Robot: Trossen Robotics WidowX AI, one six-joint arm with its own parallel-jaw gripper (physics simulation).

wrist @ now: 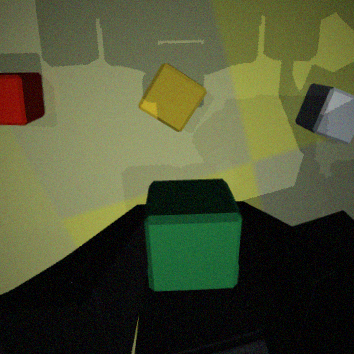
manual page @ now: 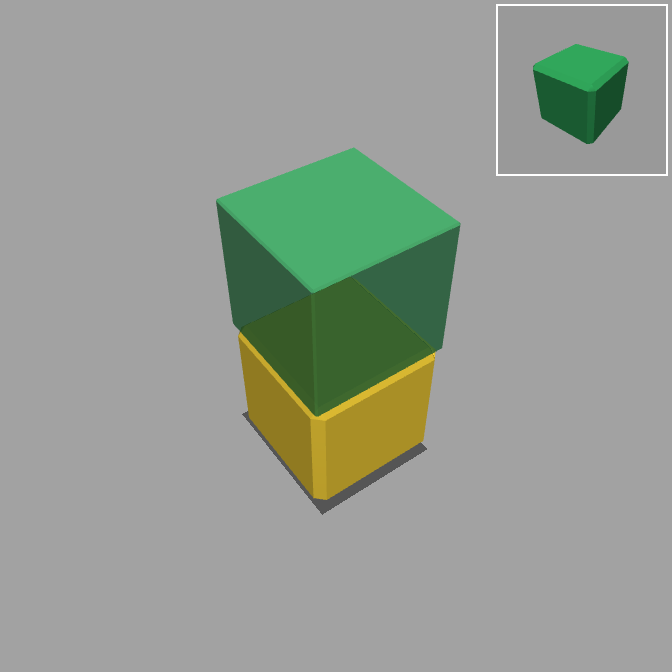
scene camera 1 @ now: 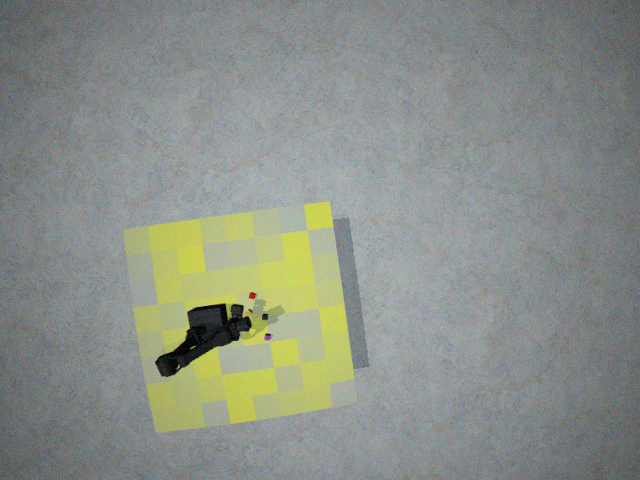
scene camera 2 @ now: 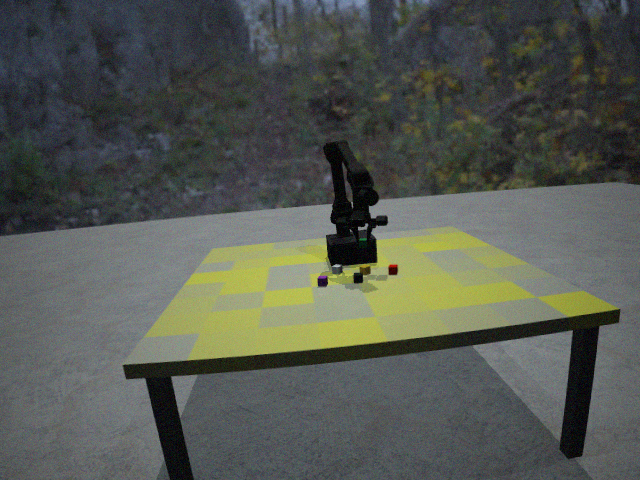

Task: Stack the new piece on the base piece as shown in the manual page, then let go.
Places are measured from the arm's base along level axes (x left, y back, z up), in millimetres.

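Pixels of known places: gripper, between the fingertips: (wrist: 189, 214) (scene camera 1: 239, 317) (scene camera 2: 363, 244); arm's base, origin of its link: (scene camera 1: 200, 330) (scene camera 2: 343, 235).
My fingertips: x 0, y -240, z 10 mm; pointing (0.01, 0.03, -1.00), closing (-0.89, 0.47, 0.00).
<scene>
For each thing: its middle in the pictures, then the offset to it from my fingertips. Level surfaces: height alone.
- green cube, middle of its body: (wrist: 190, 231) (scene camera 2: 363, 243) dx +3, dy +6, dz +2 mm
- yellow-orange cube, middle of its body: (wrist: 171, 95) (scene camera 2: 365, 269) (scene camera 1: 249, 312) dx -10, dy -30, dz -91 mm
- red cube, middle of its body: (wrist: 11, 97) (scene camera 2: 393, 269) (scene camera 1: 252, 295) dx +81, dy -83, dz -91 mm
- black cube, middle of its body: (scene camera 2: 358, 277) (scene camera 1: 265, 316) dx -66, dy -113, dz -91 mm
- purple cube, middle of its body: (scene camera 2: 322, 281) (scene camera 1: 267, 337) dx -188, dy -86, dz -91 mm
- white-grey cube, middle of its body: (wrist: 329, 112) (scene camera 2: 337, 269) dx -99, dy +30, dz -91 mm
- square table, height of its surface: dz -106 mm
A green cube (scene camera 2: 362, 241) (wrist: 193, 252) is held between the fingertips of my gripper (scene camera 2: 363, 240) (wrist: 189, 214), raised above the table. My gripper is shut on it. A yellow-orange cube (scene camera 1: 249, 312) (scene camera 2: 364, 269) (wrist: 172, 97) sits on the table below, rotated relative to the green cube in the wrist view. A red cube (scene camera 1: 252, 295) (scene camera 2: 392, 269) (wrist: 12, 99), a black cube (scene camera 1: 265, 316) (scene camera 2: 357, 277), a purple cube (scene camera 1: 267, 336) (scene camera 2: 322, 280) and a white-grey cube (scene camera 2: 337, 268) (wrist: 336, 115) stand apart on the table. Which cube is the base piece I cannot tell.
The square table (scene camera 1: 297, 253) (scene camera 2: 413, 304) has yellow and grey patches. The arm's black base box (scene camera 1: 207, 317) (scene camera 2: 343, 249) stands behind the cubes in scene camera 2. The arm's shadow falls around the yellow-orange cube.
</scene>
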